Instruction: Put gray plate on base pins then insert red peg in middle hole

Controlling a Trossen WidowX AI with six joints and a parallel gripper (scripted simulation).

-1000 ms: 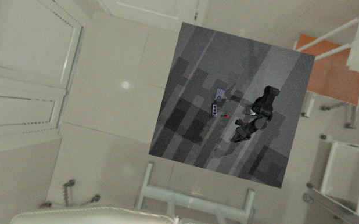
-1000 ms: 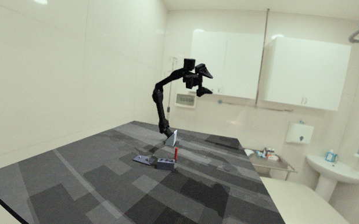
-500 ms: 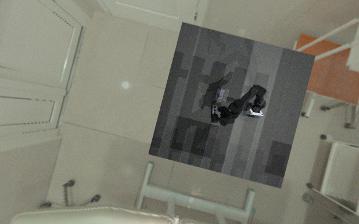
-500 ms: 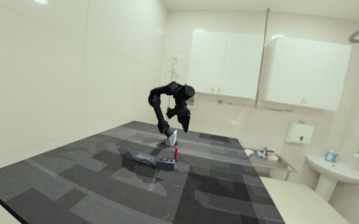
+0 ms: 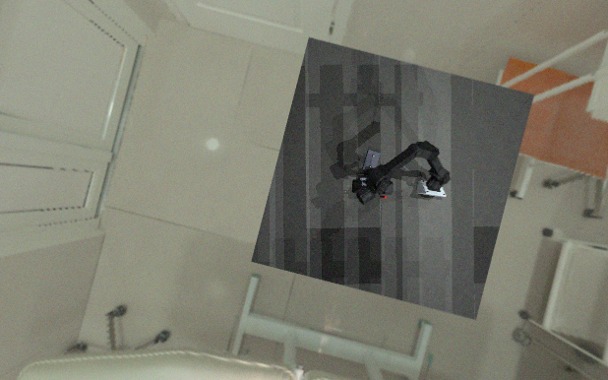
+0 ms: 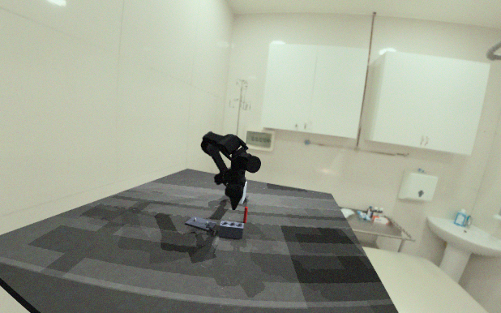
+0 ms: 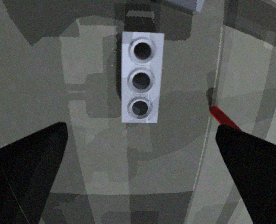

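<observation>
My gripper tip is 100 mm above the gray plate and 10 mm to the left of it. Round my gripper tip: base 160 mm to the right, 130 mm below, 30 mm behind; then red peg 120 mm behind, 100 mm below, 30 mm to the left.
</observation>
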